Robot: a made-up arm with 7 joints. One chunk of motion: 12 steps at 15 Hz.
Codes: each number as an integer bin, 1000 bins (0 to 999) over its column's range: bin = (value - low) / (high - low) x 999, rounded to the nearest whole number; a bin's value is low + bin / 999 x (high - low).
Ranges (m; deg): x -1.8..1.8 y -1.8..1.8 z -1.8..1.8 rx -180..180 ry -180..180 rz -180..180
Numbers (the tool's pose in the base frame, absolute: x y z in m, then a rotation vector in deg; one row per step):
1: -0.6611 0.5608 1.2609 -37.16 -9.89 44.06
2: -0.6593 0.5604 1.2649 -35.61 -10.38 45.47
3: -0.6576 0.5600 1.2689 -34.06 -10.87 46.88
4: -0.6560 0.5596 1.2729 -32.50 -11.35 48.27
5: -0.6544 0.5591 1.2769 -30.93 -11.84 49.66
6: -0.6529 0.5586 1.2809 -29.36 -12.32 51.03
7: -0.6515 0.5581 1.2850 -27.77 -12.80 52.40
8: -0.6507 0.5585 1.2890 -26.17 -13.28 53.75
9: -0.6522 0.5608 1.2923 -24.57 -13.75 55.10
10: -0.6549 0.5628 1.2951 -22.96 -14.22 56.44
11: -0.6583 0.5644 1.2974 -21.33 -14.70 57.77
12: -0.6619 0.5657 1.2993 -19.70 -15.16 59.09
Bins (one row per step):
1: 316 655 849 396 472 622
2: 317 655 851 401 471 626
3: 317 655 852 405 469 630
4: 317 655 853 409 468 633
5: 318 655 854 414 467 637
6: 318 655 855 418 465 641
7: 319 654 856 422 464 645
8: 319 654 857 427 463 649
9: 319 655 858 431 461 652
10: 318 656 859 436 460 656
11: 317 656 860 440 459 660
12: 316 656 860 445 457 663

